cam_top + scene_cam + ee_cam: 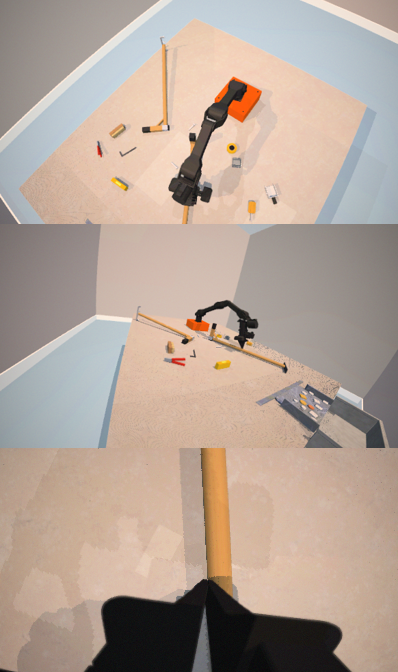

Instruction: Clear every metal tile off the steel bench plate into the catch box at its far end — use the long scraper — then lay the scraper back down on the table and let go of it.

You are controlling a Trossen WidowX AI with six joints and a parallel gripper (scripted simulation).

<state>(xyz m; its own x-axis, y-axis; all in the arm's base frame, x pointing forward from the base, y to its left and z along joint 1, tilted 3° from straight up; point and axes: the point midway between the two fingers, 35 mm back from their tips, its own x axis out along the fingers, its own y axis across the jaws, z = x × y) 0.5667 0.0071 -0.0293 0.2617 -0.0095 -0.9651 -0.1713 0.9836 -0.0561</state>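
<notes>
Right now the long scraper is 2 cm ahead of my gripper tip, 1 cm to the right of it and 4 cm above it. Round my gripper tip: orange screwdriver (7 cm behind, 28 cm to the left, 1 cm below); metal box (25 cm behind, 13 cm to the left, 2 cm below); yellow tape roll (31 cm behind, 8 cm to the left, 2 cm below).
</notes>
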